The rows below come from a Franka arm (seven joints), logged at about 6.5 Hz.
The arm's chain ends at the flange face. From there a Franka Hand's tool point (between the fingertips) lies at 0.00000 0.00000 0.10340 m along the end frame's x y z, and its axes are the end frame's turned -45 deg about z.
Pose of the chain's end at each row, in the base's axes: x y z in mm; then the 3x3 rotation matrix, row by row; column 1 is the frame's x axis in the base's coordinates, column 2 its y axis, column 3 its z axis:
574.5, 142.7, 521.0; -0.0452, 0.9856, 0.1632; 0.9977, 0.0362, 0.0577; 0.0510, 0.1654, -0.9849
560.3, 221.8, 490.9; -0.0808, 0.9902, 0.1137; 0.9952, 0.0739, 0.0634; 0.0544, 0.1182, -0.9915
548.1, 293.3, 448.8; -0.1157, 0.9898, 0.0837; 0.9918, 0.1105, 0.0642; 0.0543, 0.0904, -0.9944
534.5, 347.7, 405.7; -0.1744, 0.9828, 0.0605; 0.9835, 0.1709, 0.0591; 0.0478, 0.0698, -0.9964
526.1, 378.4, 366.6; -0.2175, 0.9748, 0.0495; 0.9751, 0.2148, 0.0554; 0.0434, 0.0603, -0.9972
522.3, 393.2, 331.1; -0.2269, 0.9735, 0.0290; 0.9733, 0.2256, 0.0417; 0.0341, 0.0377, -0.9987
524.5, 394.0, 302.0; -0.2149, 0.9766, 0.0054; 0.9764, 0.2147, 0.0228; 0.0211, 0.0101, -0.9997
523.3, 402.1, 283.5; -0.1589, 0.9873, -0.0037; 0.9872, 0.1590, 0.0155; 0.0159, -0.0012, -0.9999
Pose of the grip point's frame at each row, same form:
591.4, 148.7, 419.2; -0.7289, 0.6650, 0.1632; 0.6799, 0.7311, 0.0577; -0.0809, 0.1530, -0.9849
572.1, 228.4, 388.4; -0.7573, 0.6430, 0.1137; 0.6515, 0.7560, 0.0634; -0.0451, 0.1220, -0.9915
556.8, 299.9, 346.0; -0.7817, 0.6181, 0.0837; 0.6232, 0.7794, 0.0642; -0.0255, 0.1023, -0.9944
540.8, 353.8, 302.7; -0.8183, 0.5716, 0.0605; 0.5746, 0.8163, 0.0591; -0.0156, 0.0832, -0.9964
531.2, 384.1, 263.5; -0.8431, 0.5355, 0.0495; 0.5376, 0.8414, 0.0554; -0.0120, 0.0733, -0.9972
525.3, 397.5, 227.8; -0.8488, 0.5279, 0.0290; 0.5287, 0.8478, 0.0417; -0.0025, 0.0508, -0.9987
525.1, 396.4, 198.6; -0.8425, 0.5386, 0.0054; 0.5386, 0.8422, 0.0228; 0.0078, 0.0221, -0.9997
522.9, 403.7, 180.1; -0.8105, 0.5858, -0.0037; 0.5856, 0.8105, 0.0155; 0.0121, 0.0104, -0.9999

